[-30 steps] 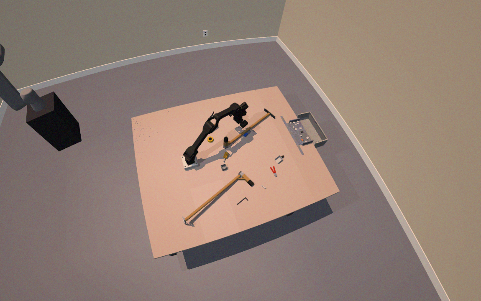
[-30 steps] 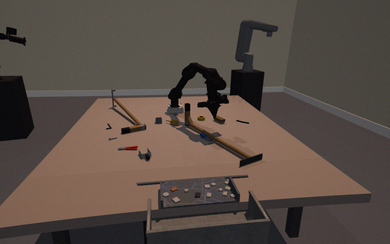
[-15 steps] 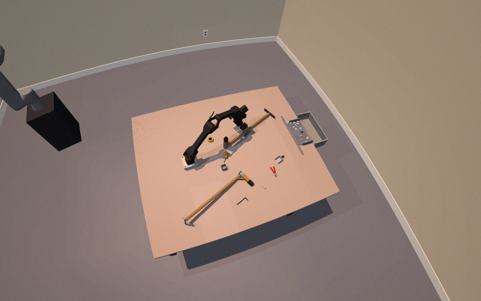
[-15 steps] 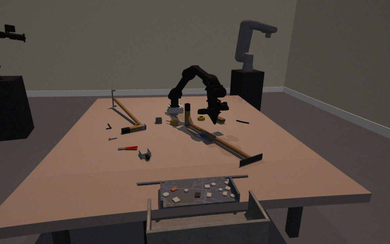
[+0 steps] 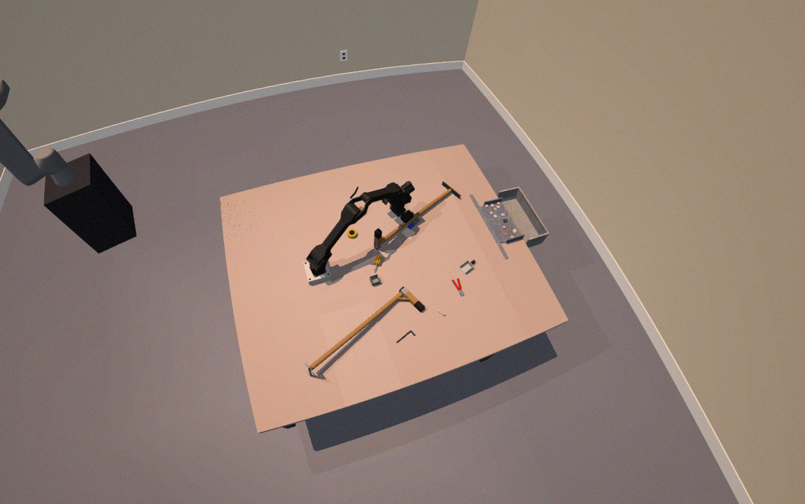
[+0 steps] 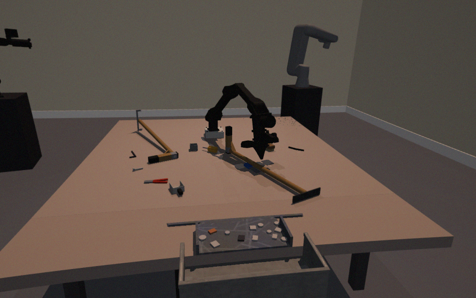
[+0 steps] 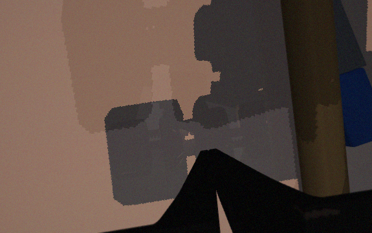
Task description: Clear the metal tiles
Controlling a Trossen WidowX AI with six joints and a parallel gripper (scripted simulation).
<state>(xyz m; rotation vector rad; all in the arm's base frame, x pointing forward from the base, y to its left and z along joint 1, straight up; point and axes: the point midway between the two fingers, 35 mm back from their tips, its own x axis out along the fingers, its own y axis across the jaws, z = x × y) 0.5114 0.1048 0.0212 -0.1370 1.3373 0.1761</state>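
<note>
Now: gripper tip 50 mm short of the blue-handled putty knife, 70 mm to the left of it and 10 mm above it. Also, from my gripper tip: yellow tape roll (270 mm behind, 20 mm to the left, 10 mm below); wood block (190 mm behind, 120 mm to the left, 10 mm below); long scraper (80 mm ahead, 40 mm to the right, 40 mm above).
</note>
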